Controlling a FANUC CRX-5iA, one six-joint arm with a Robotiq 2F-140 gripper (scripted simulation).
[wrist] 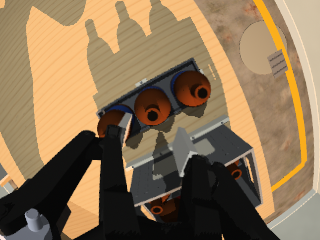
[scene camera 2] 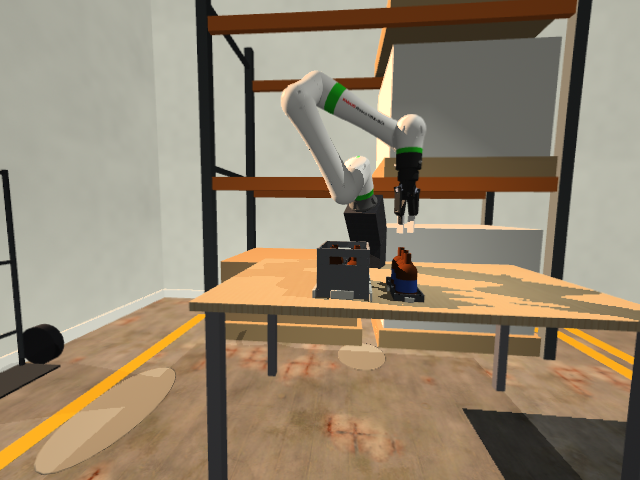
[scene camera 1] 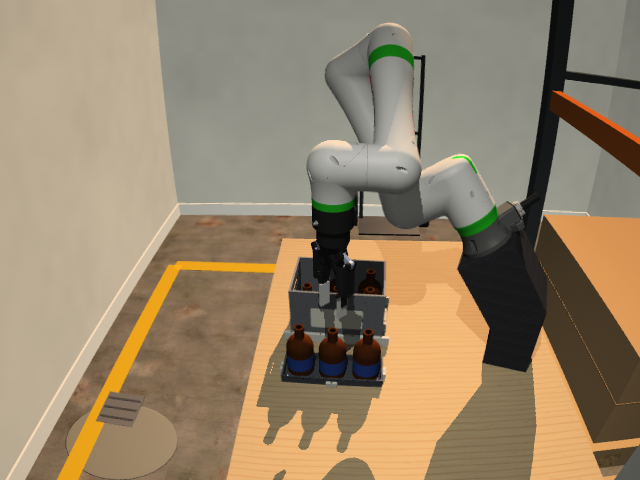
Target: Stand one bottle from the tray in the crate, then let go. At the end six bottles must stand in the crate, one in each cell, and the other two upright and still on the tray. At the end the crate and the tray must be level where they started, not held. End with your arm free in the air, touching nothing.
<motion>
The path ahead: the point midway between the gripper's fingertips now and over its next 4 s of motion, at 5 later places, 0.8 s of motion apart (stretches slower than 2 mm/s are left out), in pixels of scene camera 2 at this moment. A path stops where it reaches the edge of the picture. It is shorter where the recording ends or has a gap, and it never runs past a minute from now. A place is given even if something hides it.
My gripper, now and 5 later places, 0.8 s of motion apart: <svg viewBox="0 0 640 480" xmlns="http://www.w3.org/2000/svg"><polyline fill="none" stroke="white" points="405,232 405,237 405,244 405,245 404,250 404,255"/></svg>
</motion>
